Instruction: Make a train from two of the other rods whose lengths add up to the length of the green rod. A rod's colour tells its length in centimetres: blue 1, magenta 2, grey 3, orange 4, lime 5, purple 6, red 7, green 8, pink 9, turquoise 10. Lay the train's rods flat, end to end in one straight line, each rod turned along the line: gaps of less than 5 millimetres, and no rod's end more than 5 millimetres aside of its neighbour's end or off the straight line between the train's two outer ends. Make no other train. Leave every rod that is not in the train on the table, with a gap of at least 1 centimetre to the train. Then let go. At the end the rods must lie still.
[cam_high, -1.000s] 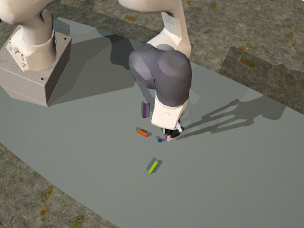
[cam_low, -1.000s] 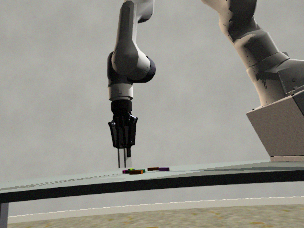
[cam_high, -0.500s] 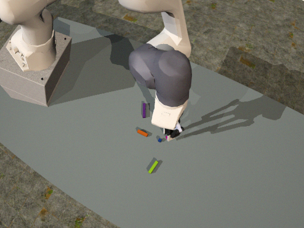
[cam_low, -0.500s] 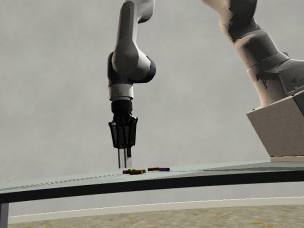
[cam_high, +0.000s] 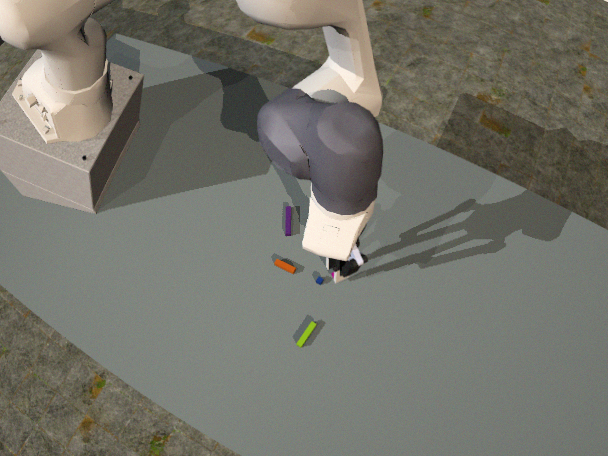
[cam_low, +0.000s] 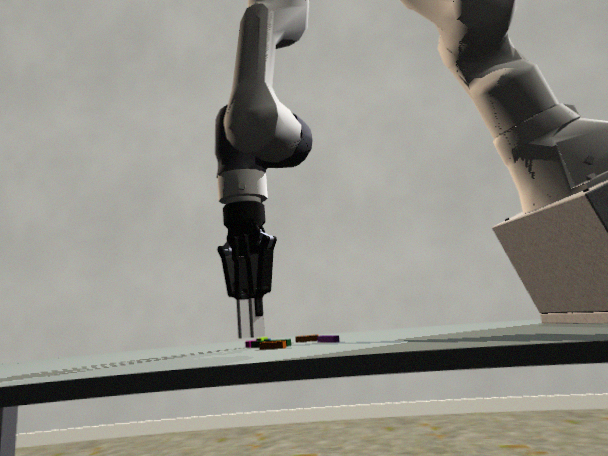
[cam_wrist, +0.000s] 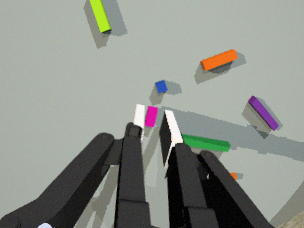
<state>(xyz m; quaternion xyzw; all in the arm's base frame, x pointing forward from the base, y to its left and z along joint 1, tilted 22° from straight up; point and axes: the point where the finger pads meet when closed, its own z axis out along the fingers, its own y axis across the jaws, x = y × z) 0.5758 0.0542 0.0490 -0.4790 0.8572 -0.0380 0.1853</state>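
My hand is 4 cm above the magenta rod. From my hand the other things lie so: lime rod: 13 cm to the right, 4 cm below, 2 cm ahead; blue rod: 4 cm below, 3 cm to the right, 2 cm behind; green rod: 5 cm to the left, 5 cm behind, 4 cm below.
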